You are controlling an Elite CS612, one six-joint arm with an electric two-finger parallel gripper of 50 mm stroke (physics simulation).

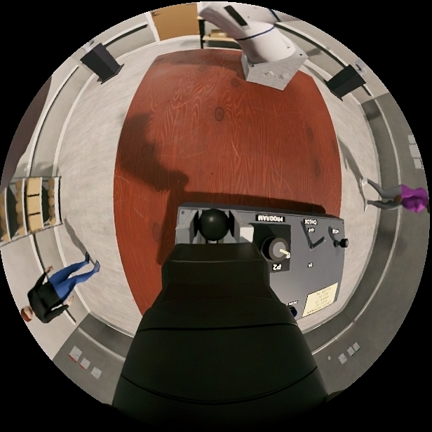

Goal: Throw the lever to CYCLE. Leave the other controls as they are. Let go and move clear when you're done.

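Note:
The lever's round black knob (214,224) shows between the two fingers, over the left part of the dark grey control panel (325,270). My gripper (213,218) is shut on the knob, one finger on each side of it. The lever's shaft and its position labels, CYCLE among them, are hidden behind the fingers and the gripper body, so the lever's setting cannot be read.
Right of the gripper are a PROGRAM rotary knob (276,248), a CHECK toggle (317,243), a small black knob (342,243) and a yellow note (321,300). The panel lies on a red wooden table (225,150). The robot's base (274,72) stands at the far side.

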